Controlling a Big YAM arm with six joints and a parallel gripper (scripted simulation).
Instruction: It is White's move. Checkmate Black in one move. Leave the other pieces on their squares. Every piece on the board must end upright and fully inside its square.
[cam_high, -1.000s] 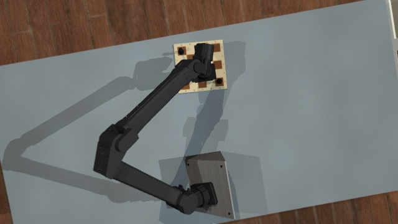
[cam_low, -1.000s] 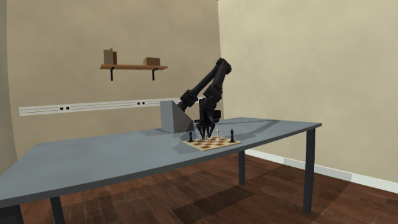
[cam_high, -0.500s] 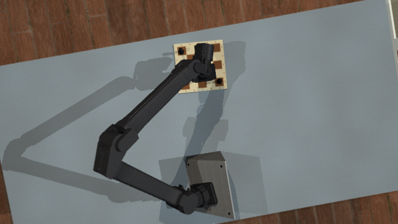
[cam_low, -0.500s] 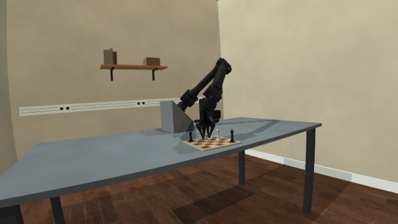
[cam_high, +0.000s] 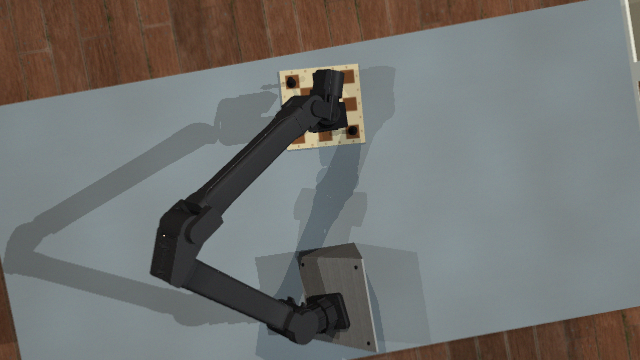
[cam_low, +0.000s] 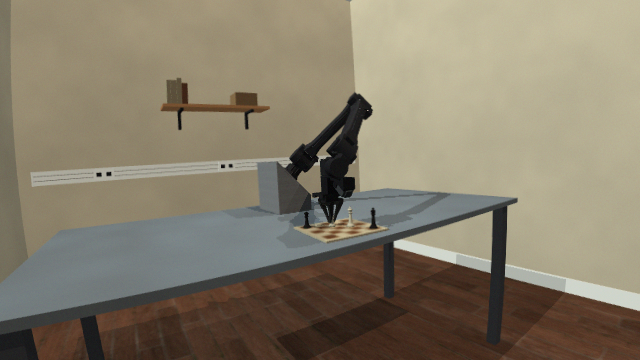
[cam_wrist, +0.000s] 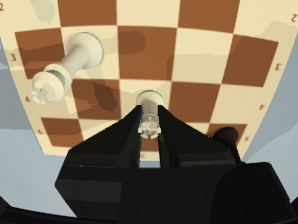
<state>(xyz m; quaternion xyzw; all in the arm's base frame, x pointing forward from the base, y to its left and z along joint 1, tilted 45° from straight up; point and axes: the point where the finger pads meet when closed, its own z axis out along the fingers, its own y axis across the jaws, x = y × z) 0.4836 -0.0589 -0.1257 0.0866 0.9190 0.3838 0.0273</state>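
My gripper is now right at the short white piece. The rest, counted from my hand: black chess piece 130 mm ahead, 60 mm to the left, 10 mm above; then small chessboard 40 mm ahead, 20 mm below; then tall white piece 50 mm ahead, 40 mm to the left, 10 mm above.
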